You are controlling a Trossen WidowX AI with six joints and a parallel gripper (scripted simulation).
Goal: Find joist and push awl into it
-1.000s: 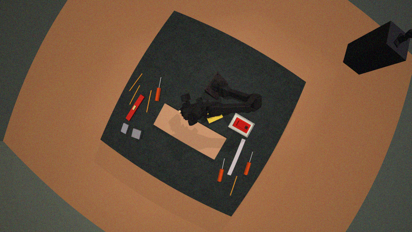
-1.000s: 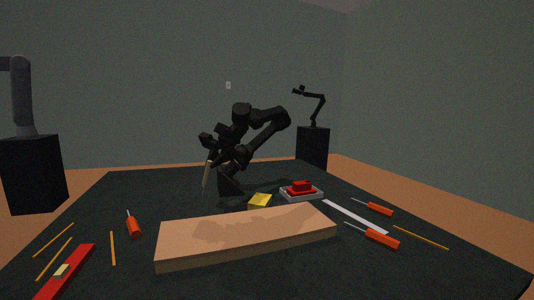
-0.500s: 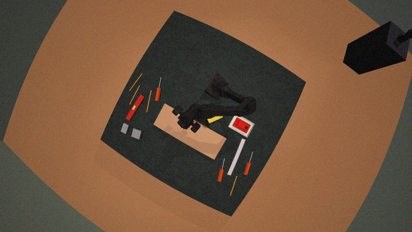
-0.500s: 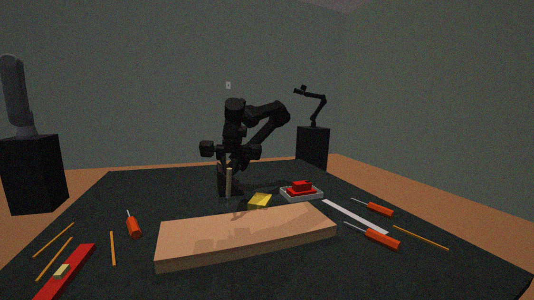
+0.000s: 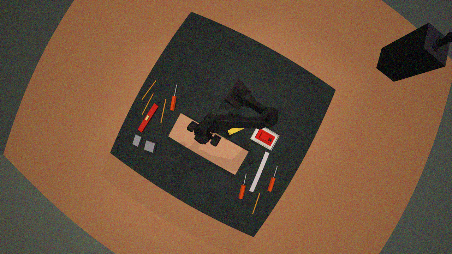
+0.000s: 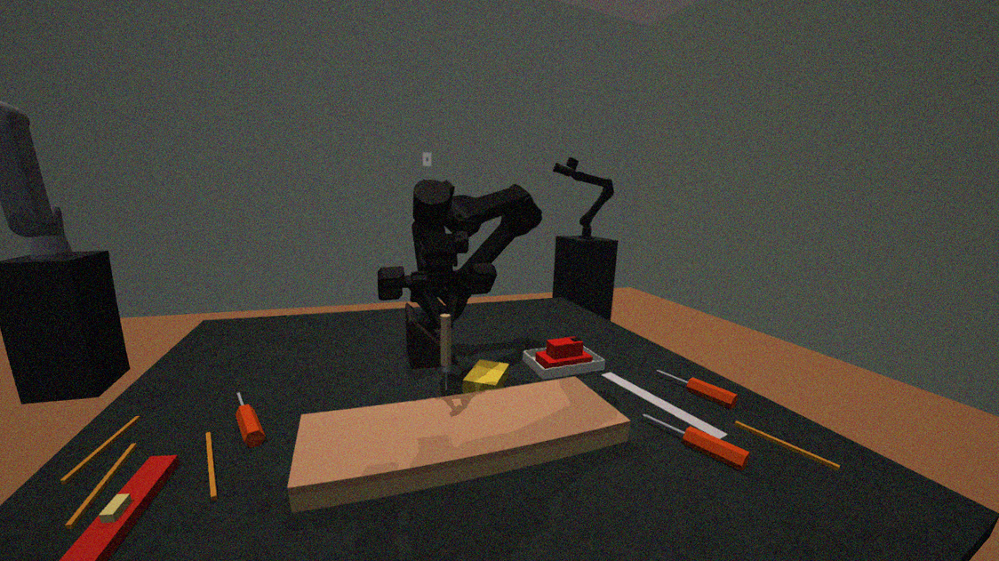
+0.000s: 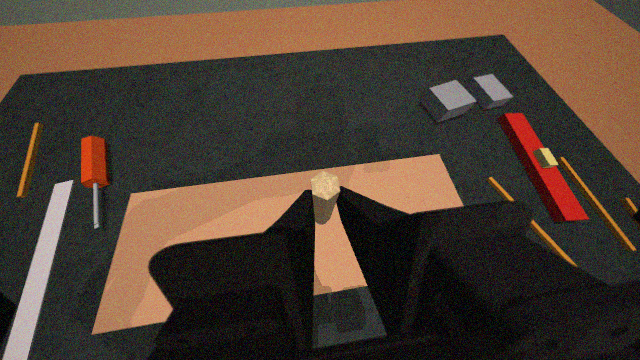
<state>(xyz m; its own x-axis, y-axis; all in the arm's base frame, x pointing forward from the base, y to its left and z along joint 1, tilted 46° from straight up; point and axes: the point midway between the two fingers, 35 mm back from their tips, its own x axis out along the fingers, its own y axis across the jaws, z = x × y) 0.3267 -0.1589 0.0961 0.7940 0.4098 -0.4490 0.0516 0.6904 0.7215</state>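
My gripper tip is now 5 cm above the awl. Also, from my gripper tip: white tray 21 cm behind, 35 cm to the left, 19 cm below; then yellow block 18 cm behind, 14 cm to the left, 19 cm below; then red stud finder 21 cm behind, 37 cm to the left, 15 cm below.
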